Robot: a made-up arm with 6 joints.
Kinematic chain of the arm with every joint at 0, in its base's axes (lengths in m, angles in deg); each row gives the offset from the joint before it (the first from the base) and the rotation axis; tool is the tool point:
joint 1: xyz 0 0 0.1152 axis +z
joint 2: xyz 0 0 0 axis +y
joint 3: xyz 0 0 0.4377 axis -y
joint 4: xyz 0 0 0 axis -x
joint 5: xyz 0.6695 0 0 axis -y
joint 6: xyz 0 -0.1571 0 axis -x
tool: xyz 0 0 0
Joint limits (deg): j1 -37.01..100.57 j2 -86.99..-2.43 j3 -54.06..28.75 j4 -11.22..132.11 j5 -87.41..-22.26 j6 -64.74..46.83
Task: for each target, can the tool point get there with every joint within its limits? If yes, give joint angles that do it. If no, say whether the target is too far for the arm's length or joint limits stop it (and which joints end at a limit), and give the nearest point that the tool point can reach.
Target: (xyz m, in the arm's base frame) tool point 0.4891 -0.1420 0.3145
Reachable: yes | joints 0.97 -20.06 -42.37 16.92 -79.57 -55.62
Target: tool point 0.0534 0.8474 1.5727
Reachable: no: too far | nearest point 0.0297 0.4720 1.0335 | short by 0.657 m
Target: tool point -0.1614 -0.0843 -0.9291
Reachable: no: joint limits stop it (at a limit: joint 1, joint 2, joint 3, joint 4) | nearest point 0.2051 -0.3476 0.0086 | short by 1.041 m
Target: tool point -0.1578 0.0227 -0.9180
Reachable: no: joint limits stop it (at a limit: joint 1, joint 2, joint 3, joint 4) | nearest point 0.0830 0.3950 0.0086 | short by 1.027 m
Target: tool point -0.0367 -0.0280 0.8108
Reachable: yes | joints 81.61 -73.11 -30.21 101.82 -66.97 32.23
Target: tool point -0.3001 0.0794 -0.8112
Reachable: no: joint limits stop it (at a limit: joint 1, joint 2, joint 3, joint 4) | nearest point 0.0830 0.3950 0.0086 | short by 0.958 m
